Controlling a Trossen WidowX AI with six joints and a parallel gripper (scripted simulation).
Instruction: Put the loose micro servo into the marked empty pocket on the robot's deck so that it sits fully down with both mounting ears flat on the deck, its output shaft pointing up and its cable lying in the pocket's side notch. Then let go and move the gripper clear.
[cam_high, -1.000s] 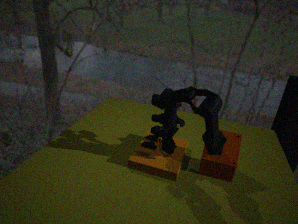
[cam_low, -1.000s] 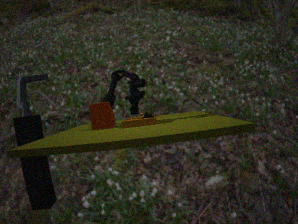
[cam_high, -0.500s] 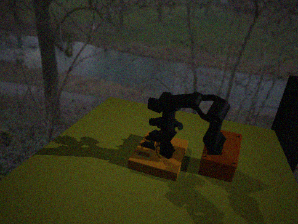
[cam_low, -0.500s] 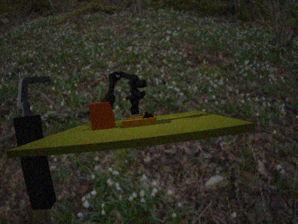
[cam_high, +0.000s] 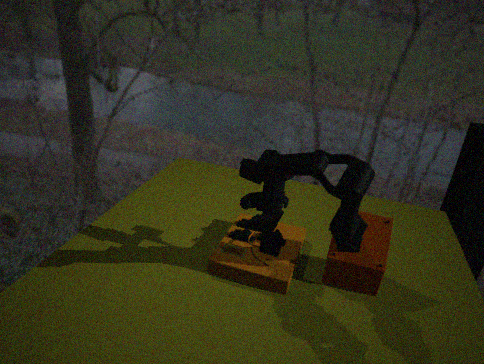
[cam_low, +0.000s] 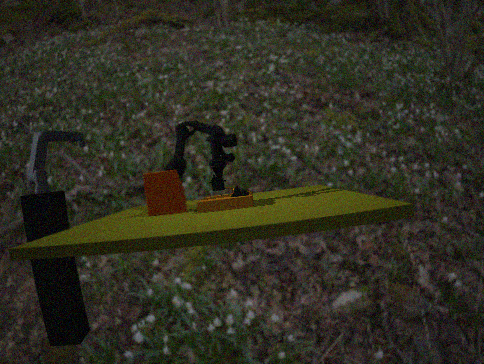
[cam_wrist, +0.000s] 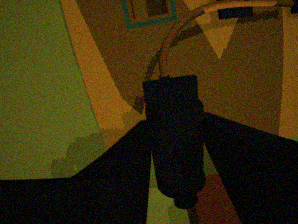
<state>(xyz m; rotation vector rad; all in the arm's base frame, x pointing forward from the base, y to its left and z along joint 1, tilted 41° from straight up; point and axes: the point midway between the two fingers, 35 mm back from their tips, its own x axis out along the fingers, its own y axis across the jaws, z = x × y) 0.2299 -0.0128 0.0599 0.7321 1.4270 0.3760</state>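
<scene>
My gripper tip is now 100 mm above the orange deck, 70 mm to the left of it and 20 mm past it.
</scene>
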